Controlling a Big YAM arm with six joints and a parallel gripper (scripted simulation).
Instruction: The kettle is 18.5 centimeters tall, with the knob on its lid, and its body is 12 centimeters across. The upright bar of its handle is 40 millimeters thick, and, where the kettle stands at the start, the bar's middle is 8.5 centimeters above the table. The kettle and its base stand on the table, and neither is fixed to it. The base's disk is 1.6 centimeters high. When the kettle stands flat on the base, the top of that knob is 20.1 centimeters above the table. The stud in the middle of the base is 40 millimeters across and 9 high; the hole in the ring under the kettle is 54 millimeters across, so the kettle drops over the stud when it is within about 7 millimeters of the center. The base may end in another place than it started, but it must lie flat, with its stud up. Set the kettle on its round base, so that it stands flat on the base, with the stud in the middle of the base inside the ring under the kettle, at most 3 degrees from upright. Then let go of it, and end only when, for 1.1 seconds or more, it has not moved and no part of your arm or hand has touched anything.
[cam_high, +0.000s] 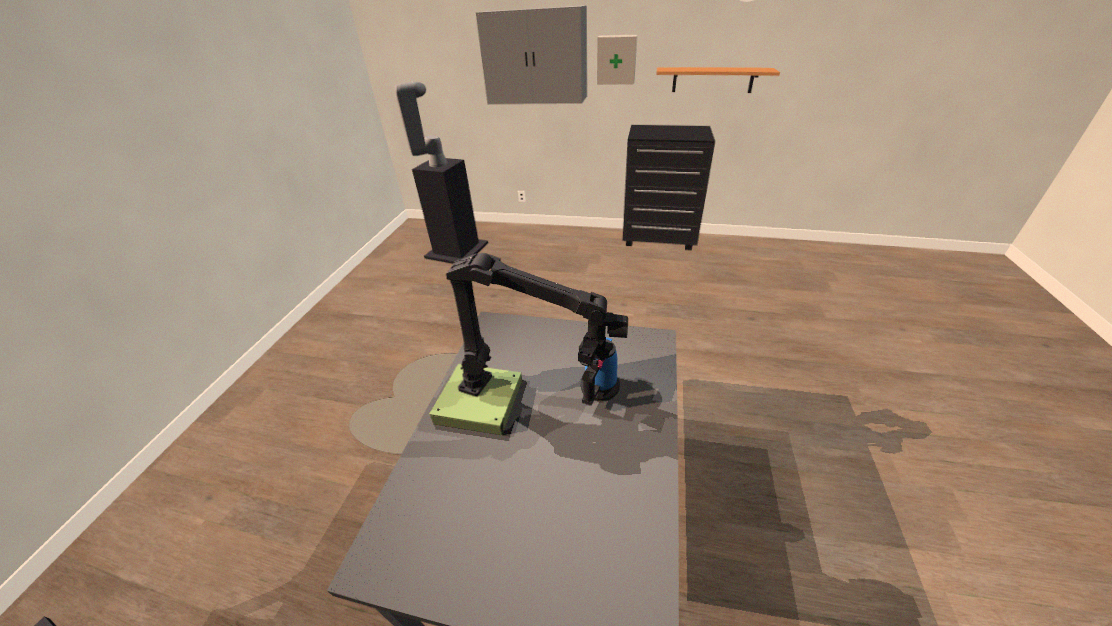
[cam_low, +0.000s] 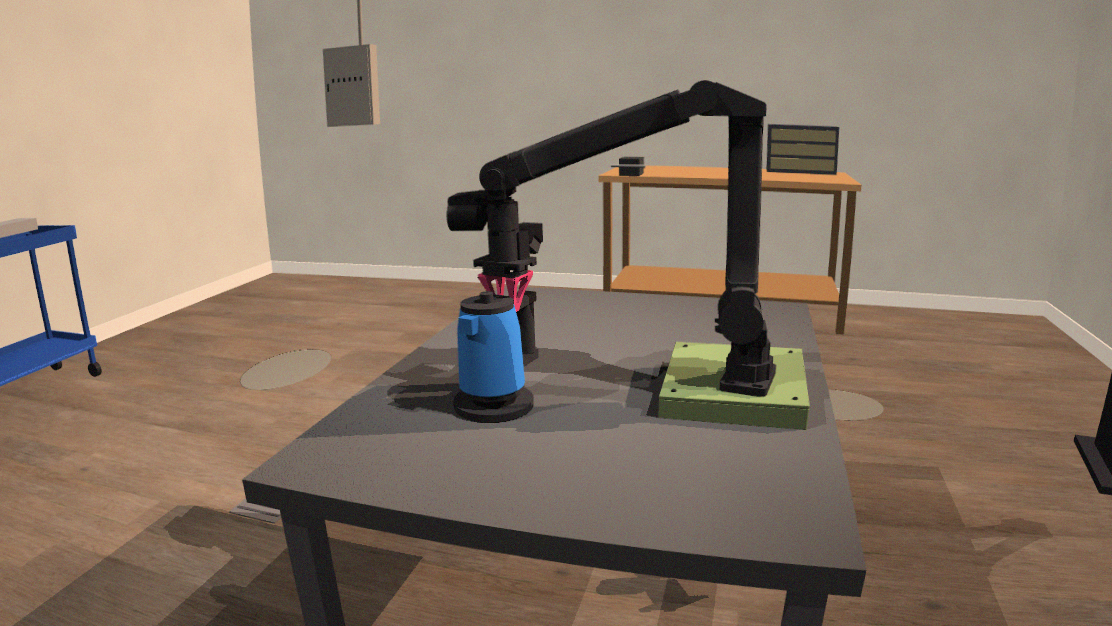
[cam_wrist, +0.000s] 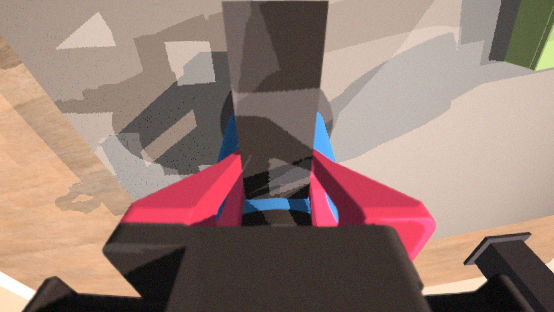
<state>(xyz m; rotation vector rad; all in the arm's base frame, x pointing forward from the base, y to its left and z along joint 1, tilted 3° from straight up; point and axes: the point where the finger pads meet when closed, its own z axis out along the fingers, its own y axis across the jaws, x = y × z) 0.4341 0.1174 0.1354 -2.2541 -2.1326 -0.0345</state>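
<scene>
My gripper is now 30 mm to the right of the blue kettle and 50 mm above it. From my hand the other things lie so: round black base 60 mm to the left, 170 mm below.
</scene>
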